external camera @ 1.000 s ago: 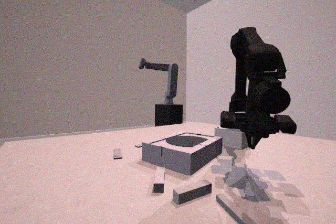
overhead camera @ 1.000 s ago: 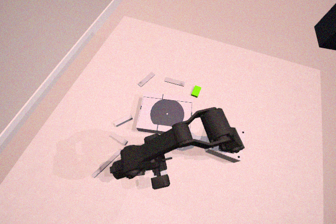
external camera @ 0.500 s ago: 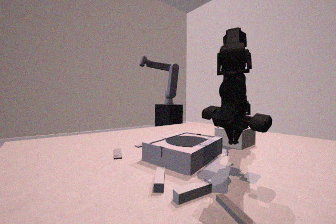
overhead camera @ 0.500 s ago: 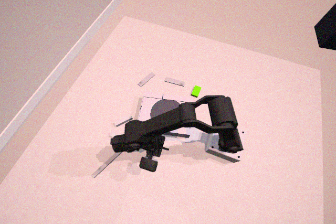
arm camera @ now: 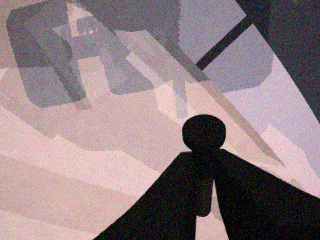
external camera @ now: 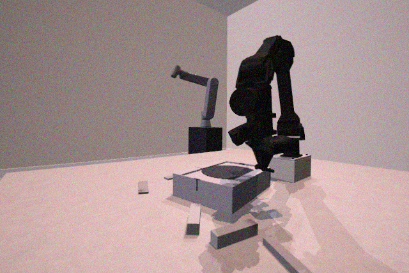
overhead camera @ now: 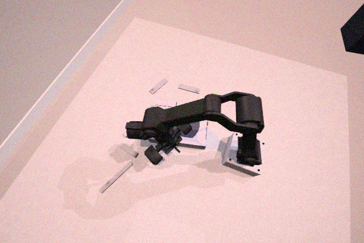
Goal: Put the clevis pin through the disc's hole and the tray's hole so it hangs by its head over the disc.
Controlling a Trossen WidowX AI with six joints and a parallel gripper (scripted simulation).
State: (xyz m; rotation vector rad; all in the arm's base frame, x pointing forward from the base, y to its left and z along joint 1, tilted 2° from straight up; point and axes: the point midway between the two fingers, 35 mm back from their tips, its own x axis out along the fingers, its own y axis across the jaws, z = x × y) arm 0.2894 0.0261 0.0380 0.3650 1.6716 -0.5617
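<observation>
Now: the dark disc 11 cm to the right of my gripper tip and 2 cm below it. Also, from my gripper tip: steel pin (1 cm behind); then rimmed tray (12 cm to the right, 4 cm below); then bar (21 cm ahead, 16 cm to the left, 7 cm below).
</observation>
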